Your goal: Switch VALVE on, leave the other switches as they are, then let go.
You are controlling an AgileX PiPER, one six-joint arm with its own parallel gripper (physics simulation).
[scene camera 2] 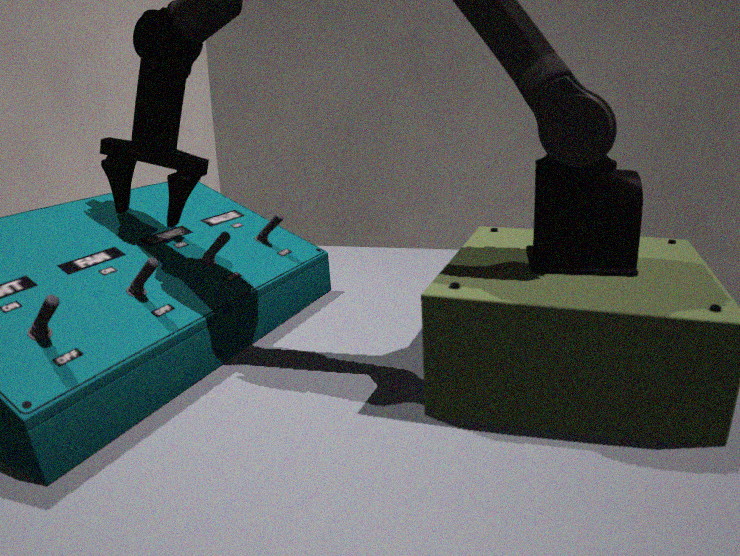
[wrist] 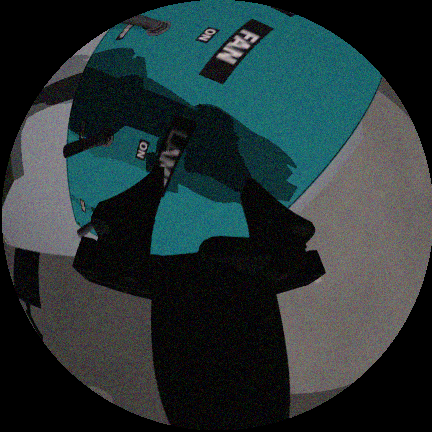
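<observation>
The teal switch panel (scene camera 2: 266, 298) (wrist: 310, 100) carries a row of levers. The VALVE lever (scene camera 2: 270, 230) (wrist: 86, 229) is at the panel's far right end in the scene view and leans towards its OFF side; its nameplate (scene camera 2: 222, 217) is blurred. The LAMP lever (scene camera 2: 216, 248) (wrist: 86, 145), FAN lever (scene camera 2: 143, 279) (wrist: 150, 24) and VENT lever (scene camera 2: 43, 321) lean the same way. My gripper (scene camera 2: 147, 218) (wrist: 204, 180) is open and empty, above the panel behind the LAMP lever, with one finger by the LAMP nameplate (scene camera 2: 168, 234) (wrist: 175, 150). It is apart from the VALVE lever.
The olive base block (scene camera 2: 568, 364) stands to the right of the panel in the scene view and bears the arm's base. The arm's shadow falls across the panel's middle and darkens the LAMP area. The FAN nameplate (scene camera 2: 90, 260) (wrist: 235, 52) lies beside that shadow.
</observation>
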